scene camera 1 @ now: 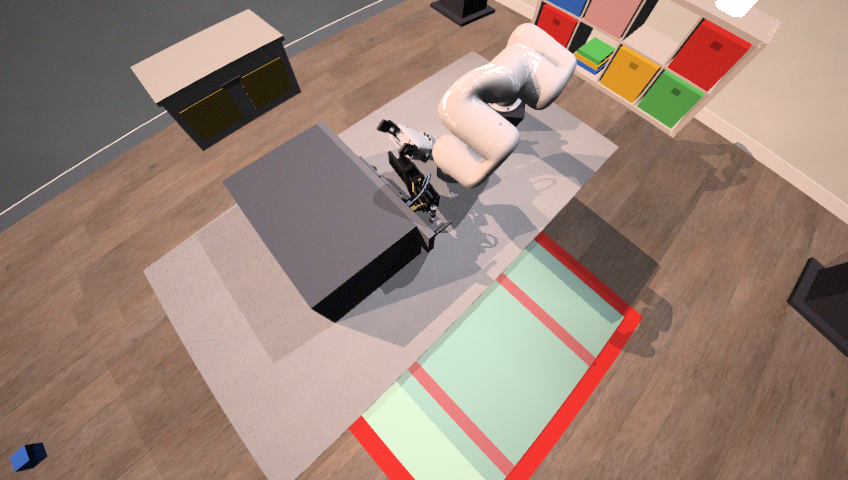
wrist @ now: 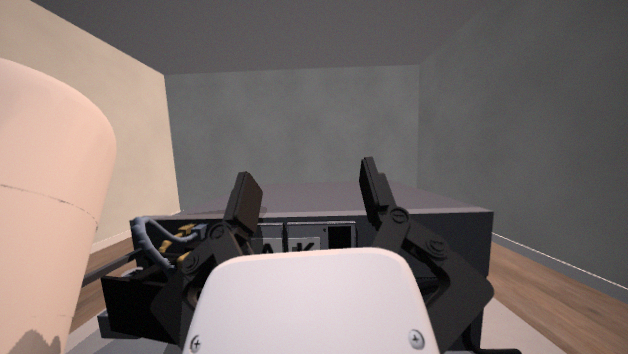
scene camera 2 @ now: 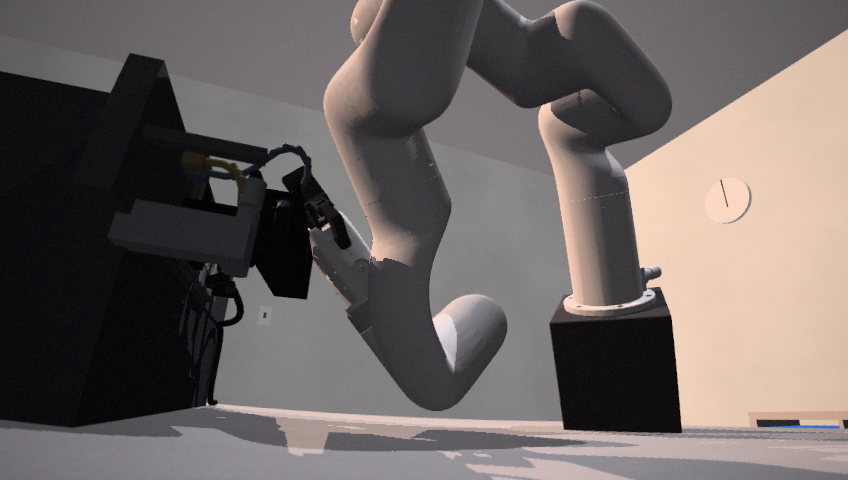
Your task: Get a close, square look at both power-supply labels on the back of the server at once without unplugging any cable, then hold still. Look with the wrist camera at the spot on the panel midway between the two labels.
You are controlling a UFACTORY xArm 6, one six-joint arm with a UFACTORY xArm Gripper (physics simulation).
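Seen in the pictures: gripper, fingertip midpoint: (scene camera 1: 390,136) (wrist: 306,175); arm's base at its link origin: (scene camera 2: 609,303).
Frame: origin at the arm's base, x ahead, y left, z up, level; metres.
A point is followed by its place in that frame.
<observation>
The server (scene camera 1: 321,202) {x 0.683, y 0.015, z 0.032 m} (scene camera 2: 47,237) {x 0.566, y 0.215, z -0.074 m} (wrist: 325,200) {x 0.612, y -0.013, z 0.032 m} stands on the grey mat. Its back panel lies low in the wrist view, below the view's centre. Two pale power-supply labels sit side by side there: the left label (wrist: 269,246) {x 0.515, y 0.059, z -0.003 m} shows an "A", the right label (wrist: 303,244) {x 0.517, y 0.015, z -0.001 m} a "K"-like letter. My gripper's white housing hides their lower parts. My gripper (scene camera 1: 393,139) {x 0.451, y -0.001, z 0.093 m} (wrist: 306,175) {x 0.451, y -0.001, z 0.093 m} is open and empty, close behind the server, its fingers spread either side of the labels in the wrist view. Blue cable (wrist: 142,240) {x 0.428, y 0.124, z 0.049 m} and yellow plugs (wrist: 186,230) {x 0.506, y 0.162, z 0.023 m} are at the panel's left.
A black cable-arm plate (scene camera 2: 285,255) {x 0.435, y 0.135, z -0.038 m} (wrist: 132,305) {x 0.429, y 0.146, z -0.008 m} and grey bracket (scene camera 2: 178,231) {x 0.491, y 0.225, z -0.062 m} stick out from the server's back, close to my gripper. Black cables (scene camera 2: 238,309) {x 0.491, y -0.044, z -0.055 m} hang below. My pale arm link fills the wrist view's left edge. A sideboard (scene camera 1: 211,56) stands beyond the server.
</observation>
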